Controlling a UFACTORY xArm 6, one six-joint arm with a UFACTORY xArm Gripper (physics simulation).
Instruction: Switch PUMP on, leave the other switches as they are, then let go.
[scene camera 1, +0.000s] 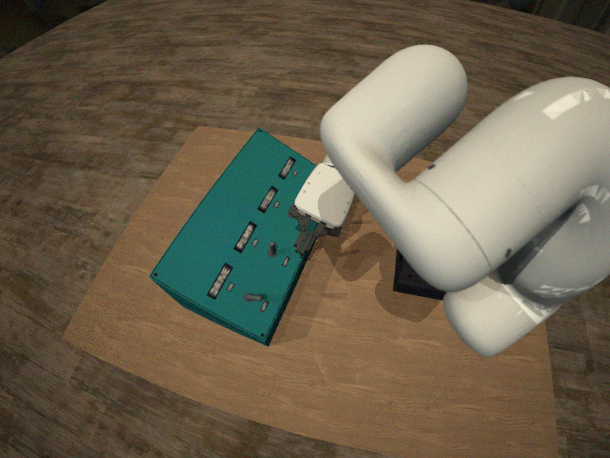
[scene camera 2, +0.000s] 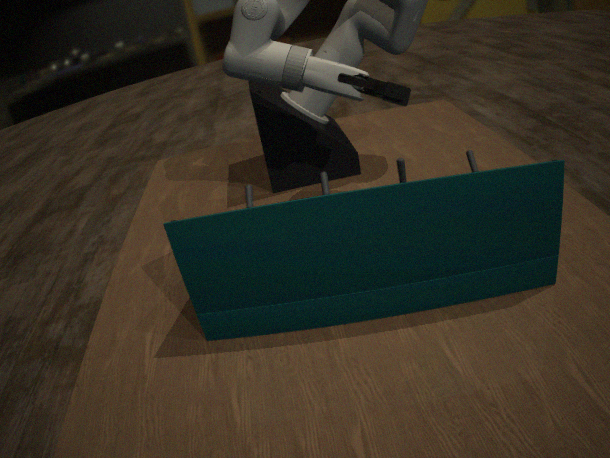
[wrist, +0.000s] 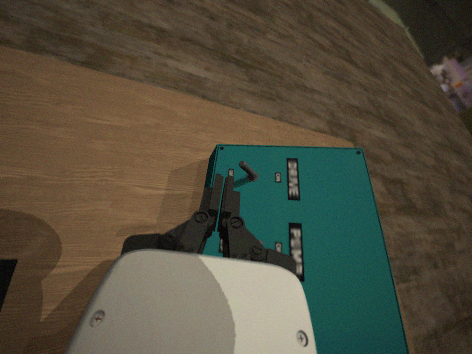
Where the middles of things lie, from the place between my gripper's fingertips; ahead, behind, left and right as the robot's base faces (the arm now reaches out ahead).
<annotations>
The teal switch box (scene camera 1: 222, 254) is 14 cm ahead of my hand, 13 cm to the right of it and 13 cm below it.
</annotations>
